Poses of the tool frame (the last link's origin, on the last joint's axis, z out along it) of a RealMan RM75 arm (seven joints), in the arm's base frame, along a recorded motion.
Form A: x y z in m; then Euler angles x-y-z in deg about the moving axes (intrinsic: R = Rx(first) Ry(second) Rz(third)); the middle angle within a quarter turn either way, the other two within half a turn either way.
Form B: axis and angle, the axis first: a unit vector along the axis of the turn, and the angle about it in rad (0 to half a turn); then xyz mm. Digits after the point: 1 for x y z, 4 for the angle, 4 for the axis.
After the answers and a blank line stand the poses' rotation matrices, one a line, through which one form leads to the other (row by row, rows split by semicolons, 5 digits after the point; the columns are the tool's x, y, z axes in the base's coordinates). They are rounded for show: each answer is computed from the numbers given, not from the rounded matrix.
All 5 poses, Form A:
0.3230, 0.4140, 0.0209, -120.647, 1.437, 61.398
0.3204, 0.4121, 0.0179, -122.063, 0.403, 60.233
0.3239, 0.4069, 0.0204, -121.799, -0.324, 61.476
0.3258, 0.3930, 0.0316, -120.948, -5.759, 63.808
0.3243, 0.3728, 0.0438, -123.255, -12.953, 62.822
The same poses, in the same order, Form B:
-0.8245, 0.4975, 0.2697, 2.2498, 323.0, 414.0, 20.9
-0.8332, 0.4855, 0.2649, 2.2736, 320.4, 412.1, 17.9
-0.8270, 0.4900, 0.2758, 2.2818, 323.9, 406.9, 20.4
-0.8172, 0.4770, 0.3235, 2.3300, 325.8, 393.0, 31.6
-0.8268, 0.4378, 0.3533, 2.4238, 324.3, 372.8, 43.8

0.47857 -0.87769 0.02508; -0.45787 -0.22509 0.86005; -0.74922 -0.42308 -0.50959
0.49646 -0.86803 0.00703; -0.46377 -0.25838 0.84744; -0.73379 -0.42399 -0.53084
0.47752 -0.87860 -0.00565; -0.46068 -0.25585 0.84989; -0.74816 -0.40323 -0.52693
0.43915 -0.89279 -0.10034; -0.42347 -0.30421 0.85331; -0.79235 -0.33224 -0.51166
0.44513 -0.86696 -0.22415; -0.40221 -0.41722 0.81496; -0.80005 -0.27261 -0.53441

